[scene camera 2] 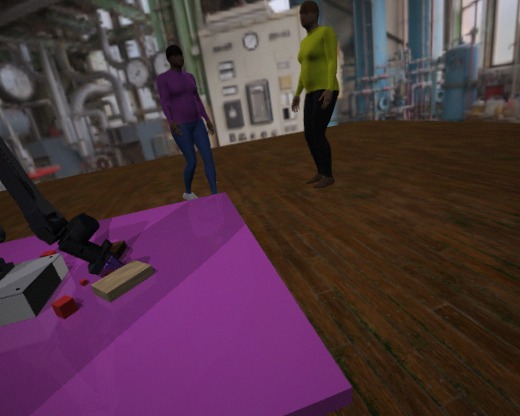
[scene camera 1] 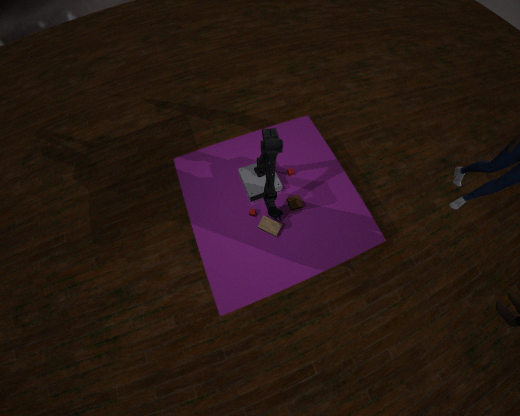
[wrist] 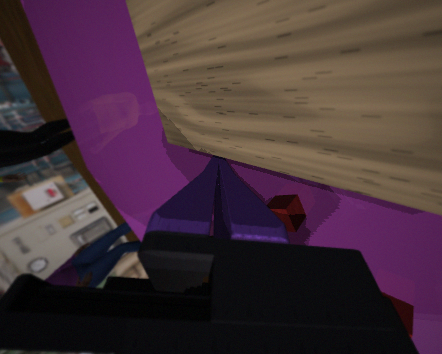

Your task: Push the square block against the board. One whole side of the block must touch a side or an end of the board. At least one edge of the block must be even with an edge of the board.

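Places are measured from the arm's base along level axes (x back, y right, z up), in centimetres.
Where they show: gripper, fingertip midpoint: (scene camera 2: pixel 126 267) (scene camera 1: pixel 279 221) (wrist: pixel 217 161); arm's base, link origin: (scene camera 1: pixel 263 170).
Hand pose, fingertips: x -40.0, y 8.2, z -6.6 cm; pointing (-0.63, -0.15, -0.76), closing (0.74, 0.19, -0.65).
Things, the pixels of their top centre, and the offset from my fingertips. Level surfaces: height alone.
- board, top centre: (wrist: pixel 264 26) (scene camera 2: pixel 121 275) (scene camera 1: pixel 269 225) dx +0.4, dy +8.3, dz +2.0 cm
- square block, top centre: (scene camera 2: pixel 108 248) (scene camera 1: pixel 295 202) dx +6.9, dy -17.2, dz +2.0 cm
- purple table, surface height: dz -1.1 cm
- red cube, top centre: (scene camera 2: pixel 61 300) (scene camera 1: pixel 252 211) dx +15.4, dy +14.4, dz +2.9 cm
- smaller red piece, top centre: (wrist: pixel 387 331) (scene camera 2: pixel 82 280) dx +13.4, dy +0.5, dz +0.5 cm
The board (scene camera 1: pixel 270 226) (scene camera 2: pixel 122 281) (wrist: pixel 300 90) is a light wooden slab lying flat on the purple table. The square block (scene camera 1: pixel 295 203) (scene camera 2: pixel 119 248) is dark brown and lies apart from the board, off its long side that faces the robot's base; in scene camera 2 the arm partly hides it. It does not show in the wrist view. My gripper (scene camera 1: pixel 279 218) (scene camera 2: pixel 120 265) (wrist: pixel 217 161) is shut and empty, with purple fingers. Its tips are low at the board's base-facing long side, near one end; whether they touch it I cannot tell.
A grey box (scene camera 1: pixel 255 182) (scene camera 2: pixel 30 285) stands by the arm's base on the purple table (scene camera 1: pixel 240 280) (scene camera 2: pixel 225 345). One red cube (scene camera 1: pixel 252 212) (scene camera 2: pixel 65 306) is near the board; another (scene camera 1: pixel 291 172) is beyond the grey box. A smaller red piece (scene camera 2: pixel 84 282) lies near the board.
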